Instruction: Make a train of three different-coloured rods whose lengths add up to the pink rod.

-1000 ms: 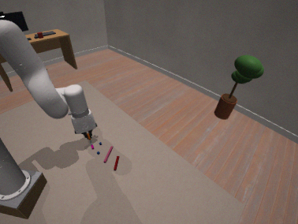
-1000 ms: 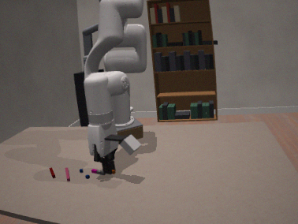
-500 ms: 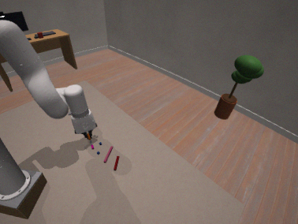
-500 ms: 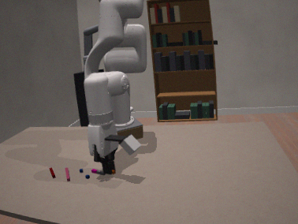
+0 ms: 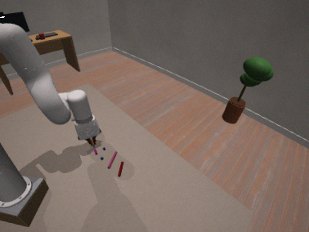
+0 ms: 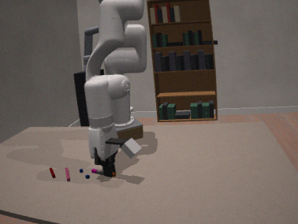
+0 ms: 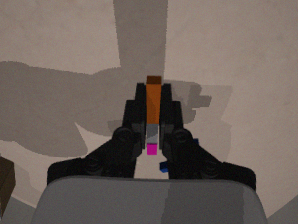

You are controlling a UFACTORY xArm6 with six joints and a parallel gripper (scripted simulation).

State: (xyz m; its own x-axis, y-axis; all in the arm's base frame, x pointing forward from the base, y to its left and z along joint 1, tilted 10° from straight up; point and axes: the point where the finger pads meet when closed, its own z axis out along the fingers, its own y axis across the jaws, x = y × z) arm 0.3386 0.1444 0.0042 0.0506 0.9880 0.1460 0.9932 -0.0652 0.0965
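Now: the orange rod 2 cm below my hand. The rest, counted from my hand: grey rod 4 cm to the right, 2 cm below; then pink rod 5 cm ahead, 14 cm to the right, 2 cm below; then magenta rod 6 cm to the right, 2 cm below.
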